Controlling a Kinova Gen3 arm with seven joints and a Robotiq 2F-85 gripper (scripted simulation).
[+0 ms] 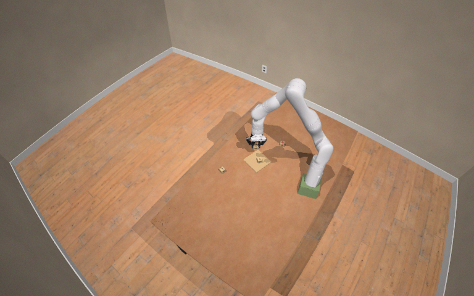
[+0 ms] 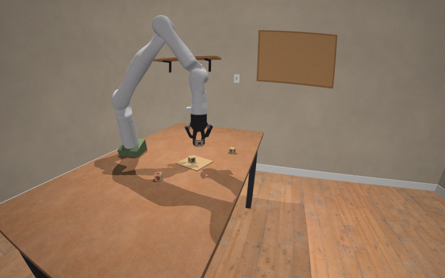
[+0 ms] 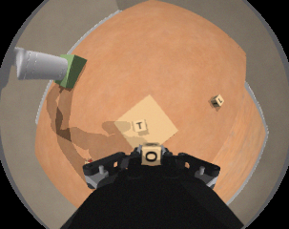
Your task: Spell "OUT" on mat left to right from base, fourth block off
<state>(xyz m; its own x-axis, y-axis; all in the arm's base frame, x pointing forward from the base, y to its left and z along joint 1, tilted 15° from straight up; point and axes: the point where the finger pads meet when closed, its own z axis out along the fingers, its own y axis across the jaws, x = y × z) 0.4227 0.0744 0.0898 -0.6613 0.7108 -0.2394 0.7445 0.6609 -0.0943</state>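
My hand is 3 cm past the tan mat, 1 cm to the right of it and 12 cm above it. Round my hand: letter block right at my hand.
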